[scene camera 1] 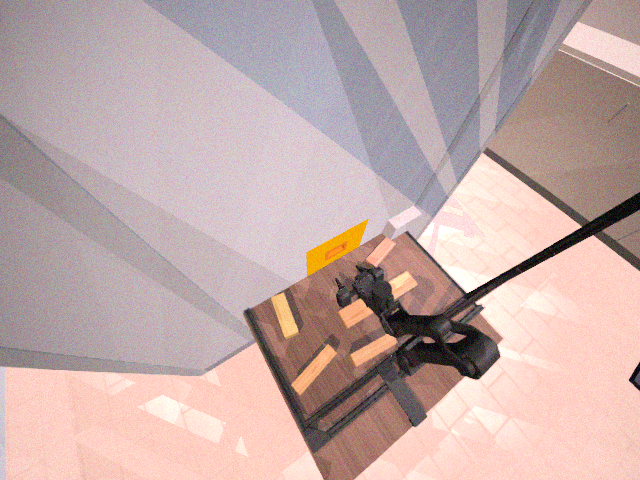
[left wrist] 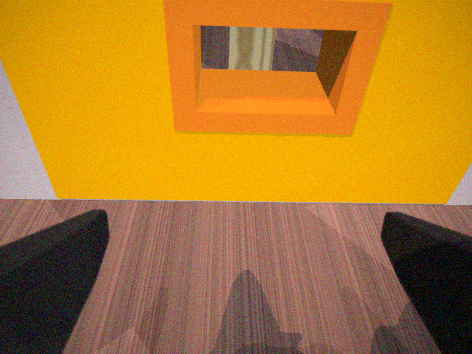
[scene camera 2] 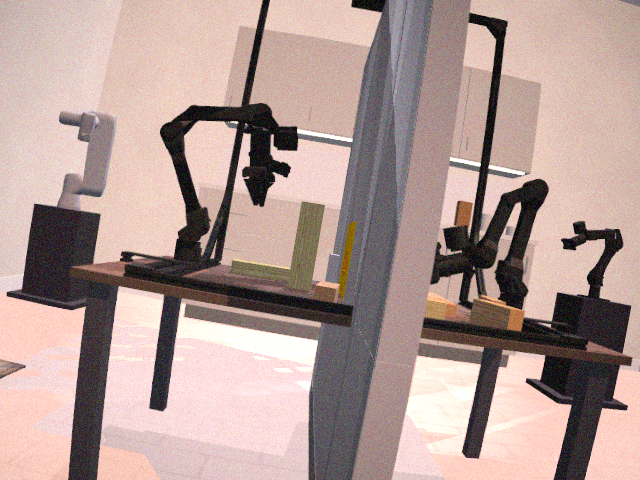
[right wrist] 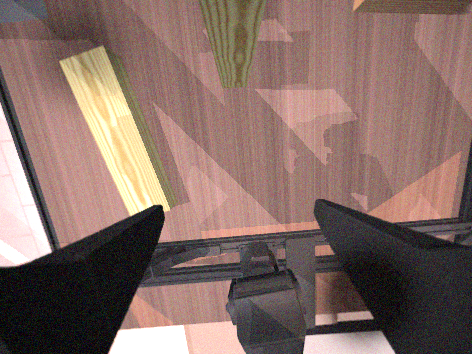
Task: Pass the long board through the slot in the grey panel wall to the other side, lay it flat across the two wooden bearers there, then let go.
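Frame: origin at the left arm's base, x ahead, y left, z up, level; centimetres.
Seen in the pictures: left gripper, fingertip midpoint: [scene camera 1: 345,272] [left wrist: 248,224]; right gripper, fingertip midpoint: [scene camera 2: 258,206] [right wrist: 240,208]; left arm's base at its link origin: [scene camera 1: 405,360]; right arm's base at its link origin: [scene camera 2: 185,262] [right wrist: 258,259].
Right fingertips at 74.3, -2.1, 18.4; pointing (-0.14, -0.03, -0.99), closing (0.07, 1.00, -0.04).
Offsets run from my right fingertips to a thing's middle, as dx, dy, dz. "pt": to the spot under its first point.
The long board @[-14.7, +0.8, -8.6] [scene camera 2: 307,246] [right wrist: 236,40] stands upright on the table at the wall's left side in scene camera 2; part of it shows through the slot's orange frame @[-28.6, +1.0, -14.1] [left wrist: 265,124] [scene camera 1: 328,256] in the left wrist view. The grey wall [scene camera 1: 206,155] [scene camera 2: 439,155] carries a yellow panel @[pt -31.2, +10.5, -12.7] [scene camera 1: 314,264] [scene camera 2: 347,253] [left wrist: 100,150] around the slot. My right gripper [scene camera 2: 258,204] [right wrist: 240,208] is open and empty, left of the board's top. My left gripper [scene camera 1: 347,273] [left wrist: 248,224] is open and empty before the slot. Several wooden blocks lie around it; I cannot tell which two are the bearers.
A flat block @[-5.0, -16.5, -18.4] [scene camera 2: 260,271] [right wrist: 117,130] lies beside the upright board, and a small block @[-21.2, +25.5, -18.1] [scene camera 2: 326,290] near the wall. On the left arm's side lie blocks @[-40.5, +28.4, -17.8] [scene camera 1: 284,315] @[-60.2, +28.5, -17.2] [scene camera 1: 313,369] @[-65.6, +9.5, -17.2] [scene camera 1: 372,350] @[-39.3, -15.9, -17.8] [scene camera 1: 381,251]. A pale block @[pt -36.0, -30.0, -10.5] [scene camera 1: 405,223] touches the wall in the picture.
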